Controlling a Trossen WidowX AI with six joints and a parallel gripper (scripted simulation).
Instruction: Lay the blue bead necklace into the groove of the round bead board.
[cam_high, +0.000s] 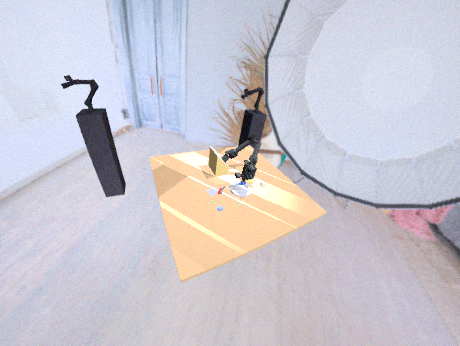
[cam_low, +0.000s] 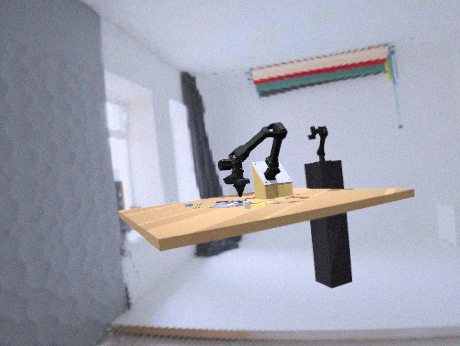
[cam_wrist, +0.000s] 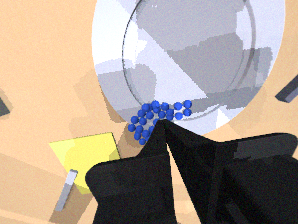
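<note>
Now: gripper tip 50 mm short of the round bead board, 40 mm to the left of it and 30 mm above it. The rest, counted from my gripper tip: yellow flat piece: 80 mm behind, 120 mm to the left, 40 mm below; then grey-white stick: 120 mm behind, 190 mm to the left, 40 mm below; then white cylinder: 50 mm ahead, 190 mm to the left, 20 mm below.
</note>
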